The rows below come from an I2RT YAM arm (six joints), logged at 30 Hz.
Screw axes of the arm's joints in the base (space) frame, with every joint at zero. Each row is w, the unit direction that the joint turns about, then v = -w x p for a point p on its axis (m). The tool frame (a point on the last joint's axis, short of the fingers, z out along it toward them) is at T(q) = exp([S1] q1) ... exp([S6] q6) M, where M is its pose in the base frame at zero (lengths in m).
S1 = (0, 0, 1, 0, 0, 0)
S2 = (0, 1, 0, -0.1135, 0, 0.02)
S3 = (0, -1, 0, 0.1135, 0, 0.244)
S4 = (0, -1, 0, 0.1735, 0, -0.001)
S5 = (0, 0, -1, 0, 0.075, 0)
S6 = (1, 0, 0, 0, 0.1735, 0)
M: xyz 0.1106 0 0.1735 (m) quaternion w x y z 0.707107 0 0.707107 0
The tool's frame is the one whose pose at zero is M.
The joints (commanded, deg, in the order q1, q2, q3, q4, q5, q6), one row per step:
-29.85, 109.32, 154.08, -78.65, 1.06, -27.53
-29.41, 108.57, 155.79, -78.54, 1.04, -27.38
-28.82, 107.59, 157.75, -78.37, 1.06, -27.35
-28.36, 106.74, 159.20, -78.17, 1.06, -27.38
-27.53, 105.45, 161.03, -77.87, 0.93, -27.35
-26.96, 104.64, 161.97, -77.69, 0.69, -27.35
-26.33, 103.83, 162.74, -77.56, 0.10, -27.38
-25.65, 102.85, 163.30, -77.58, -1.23, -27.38
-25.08, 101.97, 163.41, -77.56, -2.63, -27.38
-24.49, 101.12, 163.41, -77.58, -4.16, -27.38
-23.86, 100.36, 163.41, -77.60, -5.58, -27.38
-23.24, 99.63, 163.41, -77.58, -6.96, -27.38
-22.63, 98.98, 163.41, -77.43, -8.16, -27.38
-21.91, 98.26, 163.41, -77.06, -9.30, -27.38
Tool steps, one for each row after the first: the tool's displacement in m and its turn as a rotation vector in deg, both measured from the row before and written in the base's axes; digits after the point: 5 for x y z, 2 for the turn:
-0.00743, 0.00711, 0.01072, -1.15, -2.30, 0.38
-0.00962, 0.00904, 0.01255, -1.50, -2.73, 0.56
-0.00828, 0.00727, 0.00969, -1.22, -2.18, 0.47
-0.01192, 0.01115, 0.01282, -1.53, -3.06, 0.94
-0.00712, 0.00692, 0.00701, -0.81, -1.76, 0.79
-0.00668, 0.00704, 0.00616, -0.62, -1.60, 1.20
-0.00730, 0.00787, 0.00574, -0.30, -1.55, 1.95
-0.00548, 0.00629, 0.00388, -0.07, -1.08, 1.91
-0.00502, 0.00609, 0.00326, 0.03, -0.93, 2.06
-0.00446, 0.00579, 0.00282, 0.03, -0.82, 2.00
-0.00438, 0.00553, 0.00271, 0.01, -0.82, 1.96
-0.00390, 0.00502, 0.00259, -0.06, -0.85, 1.78
-0.00436, 0.00548, 0.00318, -0.19, -1.10, 1.83

